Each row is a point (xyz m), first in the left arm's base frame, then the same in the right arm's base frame.
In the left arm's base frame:
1: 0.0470 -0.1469 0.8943
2: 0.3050 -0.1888 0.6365
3: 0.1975 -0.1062 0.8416
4: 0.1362 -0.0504 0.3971
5: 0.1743 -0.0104 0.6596
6: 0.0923 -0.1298 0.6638
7: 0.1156 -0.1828 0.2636
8: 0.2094 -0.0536 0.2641
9: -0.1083 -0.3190 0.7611
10: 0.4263 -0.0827 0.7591
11: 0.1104 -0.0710 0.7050
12: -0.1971 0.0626 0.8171
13: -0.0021 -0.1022 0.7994
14: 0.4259 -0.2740 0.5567
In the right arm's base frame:
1: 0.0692 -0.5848 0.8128
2: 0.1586 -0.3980 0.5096
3: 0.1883 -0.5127 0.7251
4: -0.0083 -0.1306 0.5844
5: 0.1420 -0.3113 0.7137
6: 0.0241 -0.3910 0.6867
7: -0.1359 -0.1076 0.4467
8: -0.0023 -0.0251 0.4754
9: -0.1846 -0.5915 0.7290
10: 0.3513 -0.4248 0.5656
11: 0.0810 -0.3867 0.7339
12: -0.0637 -0.4041 1.0560
13: 0.0129 -0.4843 0.8253
14: 0.1870 -0.3831 0.3447

